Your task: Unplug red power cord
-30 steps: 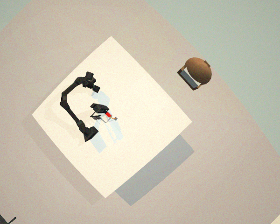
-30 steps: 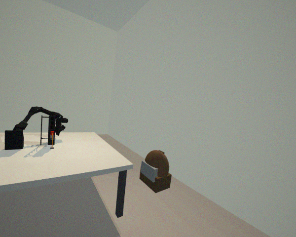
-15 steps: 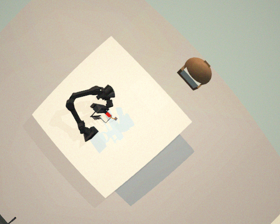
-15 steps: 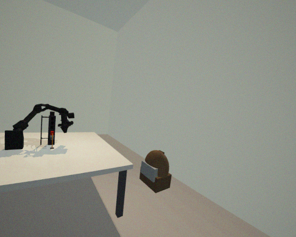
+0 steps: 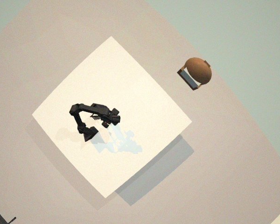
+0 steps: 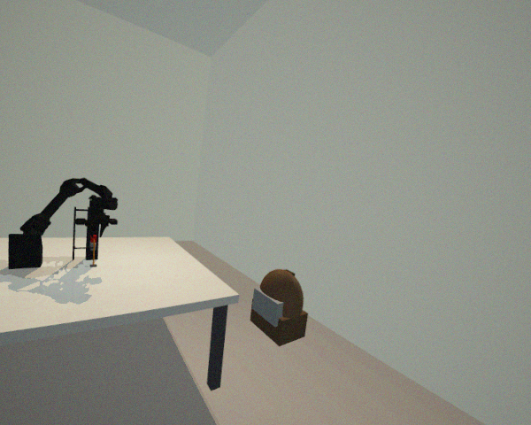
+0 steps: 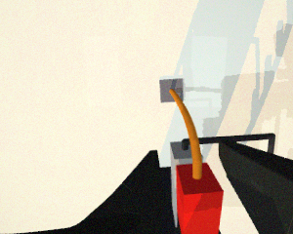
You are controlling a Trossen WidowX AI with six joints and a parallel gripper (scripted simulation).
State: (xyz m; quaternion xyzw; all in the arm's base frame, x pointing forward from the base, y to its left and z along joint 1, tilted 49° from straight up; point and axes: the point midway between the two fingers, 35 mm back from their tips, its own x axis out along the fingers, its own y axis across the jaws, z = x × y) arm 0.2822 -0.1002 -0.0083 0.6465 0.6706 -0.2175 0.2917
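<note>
Now: gripper tip 70 mm to the right of the red plug, 20 mm past it and 10 mm above it.
</note>
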